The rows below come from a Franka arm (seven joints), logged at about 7 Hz.
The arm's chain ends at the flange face. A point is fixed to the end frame.
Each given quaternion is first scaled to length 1.
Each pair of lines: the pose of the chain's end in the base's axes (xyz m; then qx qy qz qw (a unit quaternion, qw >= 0)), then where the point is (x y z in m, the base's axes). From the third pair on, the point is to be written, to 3 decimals.
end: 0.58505, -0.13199, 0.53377, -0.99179, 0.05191, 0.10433, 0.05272
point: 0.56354 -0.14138 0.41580
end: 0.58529, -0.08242, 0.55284, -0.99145, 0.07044, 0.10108, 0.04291
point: 0.56382 -0.09384 0.43504
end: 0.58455, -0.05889, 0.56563, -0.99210, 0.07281, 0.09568, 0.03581
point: 0.564 -0.072 0.448
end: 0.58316, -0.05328, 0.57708, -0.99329, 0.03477, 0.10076, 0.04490
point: 0.563 -0.065 0.459
